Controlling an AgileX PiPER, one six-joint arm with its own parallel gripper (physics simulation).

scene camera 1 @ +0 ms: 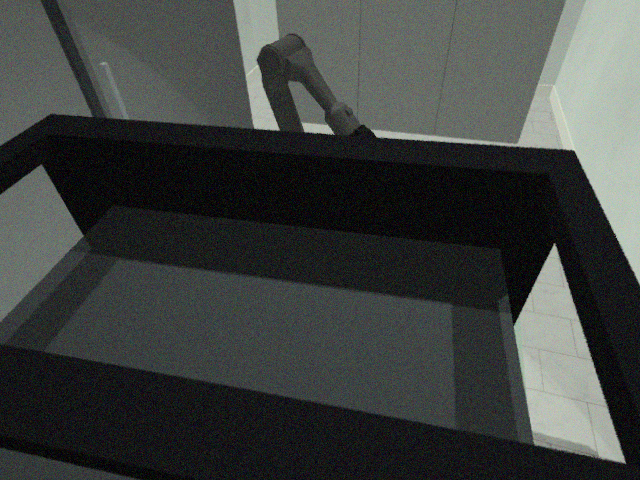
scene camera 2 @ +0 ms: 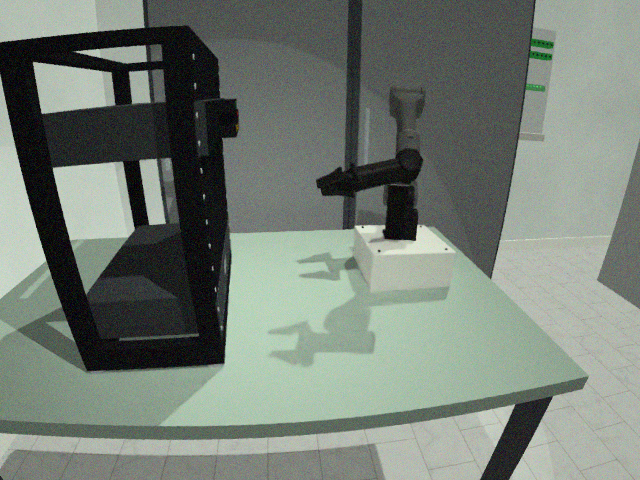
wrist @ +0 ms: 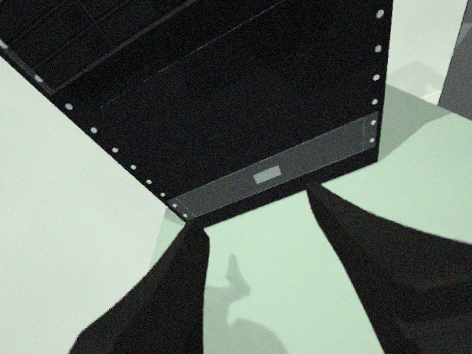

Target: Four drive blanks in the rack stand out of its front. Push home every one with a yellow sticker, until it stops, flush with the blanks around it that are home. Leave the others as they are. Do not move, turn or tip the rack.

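Observation:
The black rack [scene camera 1: 310, 142] [scene camera 2: 187, 206] [wrist: 250, 201] stands upright on the table. In scene camera 2, a dark block of drive blanks [scene camera 2: 222, 117] stands out of the rack's upper front. A red sticker [scene camera 2: 237, 112] and a yellow sticker [scene camera 2: 237, 127] show edge-on there; single blanks cannot be told apart. In the wrist view, faint dark panel lines show at the top left, with no sticker visible. Scene camera 1 does not show the blank fronts. My gripper [scene camera 2: 321, 184] [wrist: 252, 213] is open and empty, in front of the rack, lower than the blanks and apart from it.
A dark chassis [scene camera 2: 108, 134] sits high in the rack. A lower unit [scene camera 2: 139, 304] has a grey front panel [wrist: 320, 155] with a pale label [wrist: 267, 174]. The arm stands on a white base box [scene camera 2: 408, 268] on the green table [scene camera 2: 310, 392]. Grey partitions stand behind.

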